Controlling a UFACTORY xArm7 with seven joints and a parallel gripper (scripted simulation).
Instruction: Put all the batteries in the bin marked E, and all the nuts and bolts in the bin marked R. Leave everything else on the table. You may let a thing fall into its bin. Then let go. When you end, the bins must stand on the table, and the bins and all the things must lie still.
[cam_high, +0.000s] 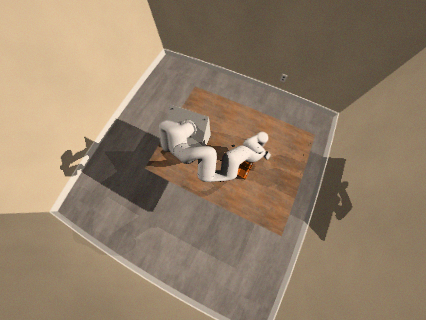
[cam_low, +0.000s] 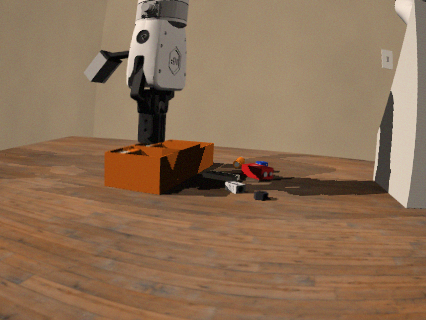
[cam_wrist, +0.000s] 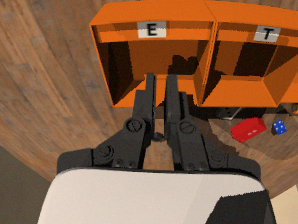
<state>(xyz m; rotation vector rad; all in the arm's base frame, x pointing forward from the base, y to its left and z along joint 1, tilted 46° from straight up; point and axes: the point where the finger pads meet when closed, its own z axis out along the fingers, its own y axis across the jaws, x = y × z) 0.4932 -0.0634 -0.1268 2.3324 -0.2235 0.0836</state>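
The small black piece lies 15 cm behind my hand, 3 cm to the left of it and 7 cm below it. The rest, counted from my hand: orange bin 8 cm to the right, 6 cm below; then red block 15 cm behind, 11 cm to the right, 7 cm below; then pale grey block 12 cm behind, 7 cm below.
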